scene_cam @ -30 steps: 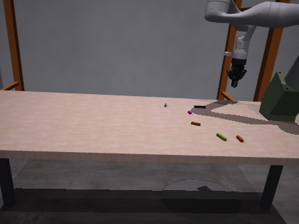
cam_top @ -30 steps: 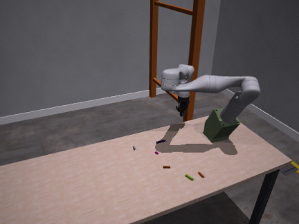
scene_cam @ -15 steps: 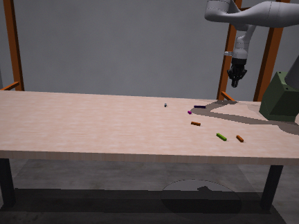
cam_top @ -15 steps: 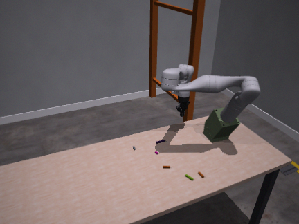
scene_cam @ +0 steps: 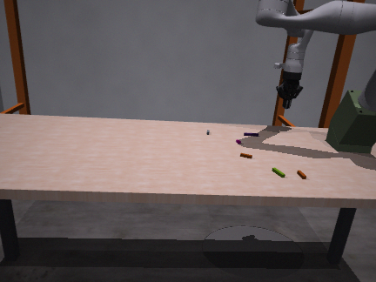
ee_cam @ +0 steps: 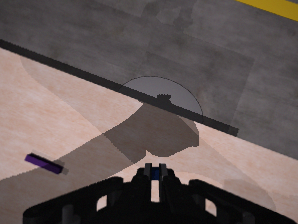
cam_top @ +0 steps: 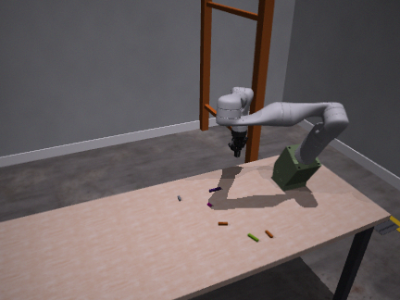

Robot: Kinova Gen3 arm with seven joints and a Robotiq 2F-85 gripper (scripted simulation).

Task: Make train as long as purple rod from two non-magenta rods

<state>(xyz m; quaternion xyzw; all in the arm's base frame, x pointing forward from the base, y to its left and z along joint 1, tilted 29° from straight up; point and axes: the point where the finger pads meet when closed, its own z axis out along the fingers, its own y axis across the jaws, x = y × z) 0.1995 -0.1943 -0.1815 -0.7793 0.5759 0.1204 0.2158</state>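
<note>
My gripper is now 24 cm short of the magenta rod, 17 cm to the right of it and 12 cm above it. From my hand the other things lie so: purple rod 17 cm ahead, 8 cm to the left, 12 cm below; then blue rod 2 cm below; then grey rod 35 cm ahead, 7 cm to the left, 12 cm below.
</note>
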